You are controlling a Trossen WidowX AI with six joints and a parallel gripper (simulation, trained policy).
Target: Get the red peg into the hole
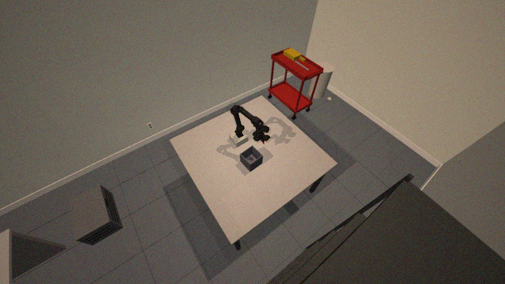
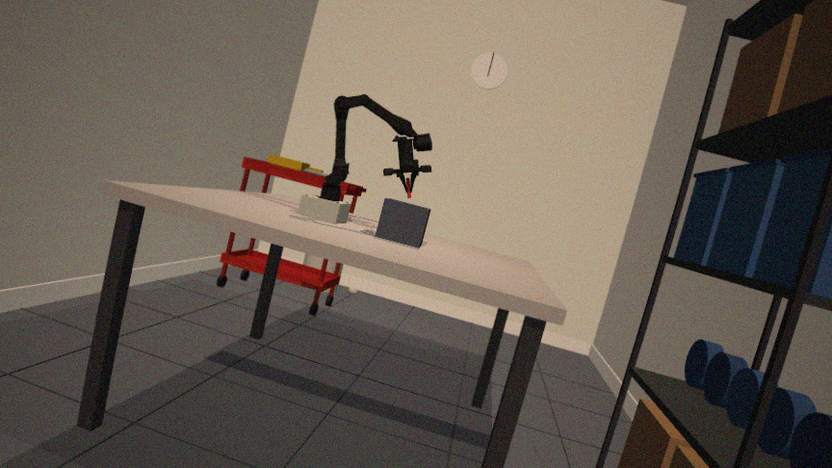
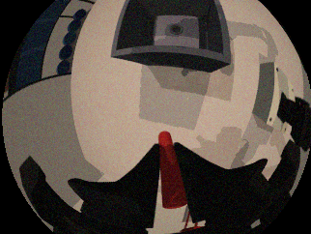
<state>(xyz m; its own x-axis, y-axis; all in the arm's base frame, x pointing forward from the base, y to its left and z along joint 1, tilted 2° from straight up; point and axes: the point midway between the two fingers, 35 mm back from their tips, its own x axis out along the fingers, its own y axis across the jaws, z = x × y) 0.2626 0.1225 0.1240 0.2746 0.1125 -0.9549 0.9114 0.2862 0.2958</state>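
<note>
The grey plate is 50 mm ahead of my gripper tip, 160 mm to the right of it and 130 mm below it. The rest, counted from my gripper tip: red peg: 10 mm behind, 20 mm above.
</note>
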